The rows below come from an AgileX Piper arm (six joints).
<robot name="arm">
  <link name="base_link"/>
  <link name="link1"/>
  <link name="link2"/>
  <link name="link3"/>
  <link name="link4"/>
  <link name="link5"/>
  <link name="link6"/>
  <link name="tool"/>
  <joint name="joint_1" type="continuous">
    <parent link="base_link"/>
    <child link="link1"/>
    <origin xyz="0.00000 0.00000 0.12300"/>
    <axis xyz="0 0 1"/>
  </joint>
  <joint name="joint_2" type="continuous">
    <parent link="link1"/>
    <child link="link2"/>
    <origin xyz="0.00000 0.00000 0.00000" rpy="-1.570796 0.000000 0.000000"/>
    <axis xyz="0 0 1"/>
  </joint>
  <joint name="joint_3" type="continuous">
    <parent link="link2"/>
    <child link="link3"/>
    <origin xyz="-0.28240 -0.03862 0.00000"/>
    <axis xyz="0 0 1"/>
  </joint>
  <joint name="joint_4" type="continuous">
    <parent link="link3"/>
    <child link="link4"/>
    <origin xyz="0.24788 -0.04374 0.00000" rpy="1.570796 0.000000 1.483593"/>
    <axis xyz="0 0 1"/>
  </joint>
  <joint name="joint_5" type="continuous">
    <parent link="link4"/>
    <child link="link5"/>
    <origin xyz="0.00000 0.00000 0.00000" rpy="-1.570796 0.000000 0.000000"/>
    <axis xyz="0 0 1"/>
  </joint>
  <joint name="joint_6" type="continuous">
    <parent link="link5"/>
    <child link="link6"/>
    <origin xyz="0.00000 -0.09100 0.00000" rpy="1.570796 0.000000 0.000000"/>
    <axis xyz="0 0 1"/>
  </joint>
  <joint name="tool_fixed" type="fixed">
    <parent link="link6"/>
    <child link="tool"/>
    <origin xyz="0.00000 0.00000 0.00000"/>
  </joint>
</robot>
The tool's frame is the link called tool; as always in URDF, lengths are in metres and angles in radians. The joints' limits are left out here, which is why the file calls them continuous.
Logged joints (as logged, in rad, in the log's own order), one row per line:
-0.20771 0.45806 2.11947 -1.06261 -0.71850 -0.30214
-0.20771 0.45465 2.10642 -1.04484 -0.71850 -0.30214
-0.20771 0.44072 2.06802 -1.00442 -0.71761 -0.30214
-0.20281 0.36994 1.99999 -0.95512 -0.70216 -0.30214
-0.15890 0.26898 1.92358 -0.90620 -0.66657 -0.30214
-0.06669 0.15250 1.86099 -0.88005 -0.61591 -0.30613
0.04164 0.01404 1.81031 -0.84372 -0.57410 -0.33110
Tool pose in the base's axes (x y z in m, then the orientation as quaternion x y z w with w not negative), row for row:
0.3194 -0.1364 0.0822 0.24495 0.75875 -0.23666 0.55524
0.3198 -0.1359 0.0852 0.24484 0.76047 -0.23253 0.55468
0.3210 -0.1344 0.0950 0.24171 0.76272 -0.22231 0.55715
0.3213 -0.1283 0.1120 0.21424 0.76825 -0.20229 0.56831
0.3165 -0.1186 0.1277 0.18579 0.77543 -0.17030 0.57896
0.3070 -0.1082 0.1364 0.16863 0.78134 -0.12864 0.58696
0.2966 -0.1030 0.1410 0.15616 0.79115 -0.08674 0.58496
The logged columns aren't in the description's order. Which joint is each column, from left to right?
Columns, left to right: joint_6, joint_4, joint_2, joint_5, joint_3, joint_1.
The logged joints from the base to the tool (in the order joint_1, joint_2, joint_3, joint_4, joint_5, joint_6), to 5 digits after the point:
-0.30214 2.11947 -0.71850 0.45806 -1.06261 -0.20771
-0.30214 2.10642 -0.71850 0.45465 -1.04484 -0.20771
-0.30214 2.06802 -0.71761 0.44072 -1.00442 -0.20771
-0.30214 1.99999 -0.70216 0.36994 -0.95512 -0.20281
-0.30214 1.92358 -0.66657 0.26898 -0.90620 -0.15890
-0.30613 1.86099 -0.61591 0.15250 -0.88005 -0.06669
-0.33110 1.81031 -0.57410 0.01404 -0.84372 0.04164

